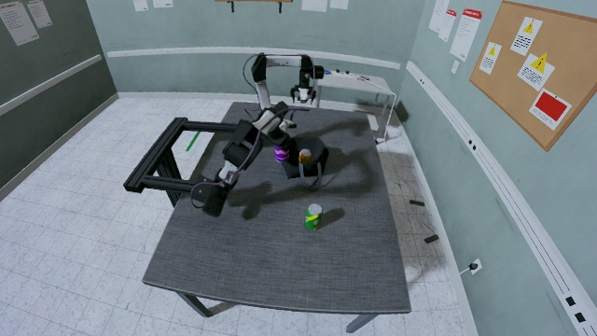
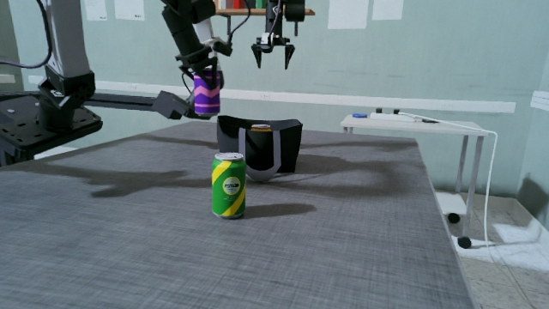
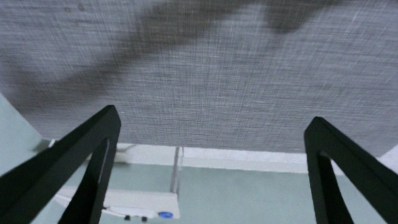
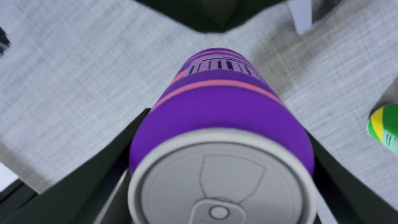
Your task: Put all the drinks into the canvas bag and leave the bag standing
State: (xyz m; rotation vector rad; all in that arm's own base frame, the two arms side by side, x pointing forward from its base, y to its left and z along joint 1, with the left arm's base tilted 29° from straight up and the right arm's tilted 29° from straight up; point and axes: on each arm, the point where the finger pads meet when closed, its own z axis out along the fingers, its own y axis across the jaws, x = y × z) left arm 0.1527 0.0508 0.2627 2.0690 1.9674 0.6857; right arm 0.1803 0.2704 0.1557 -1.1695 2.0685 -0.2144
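Observation:
Now: the orange can 100 mm ahead of my right hand, 130 mm to the left of it and 170 mm below it. Round my right hand: purple can: 20 mm below; then yellow can: 210 mm ahead, 230 mm to the right, 180 mm below.

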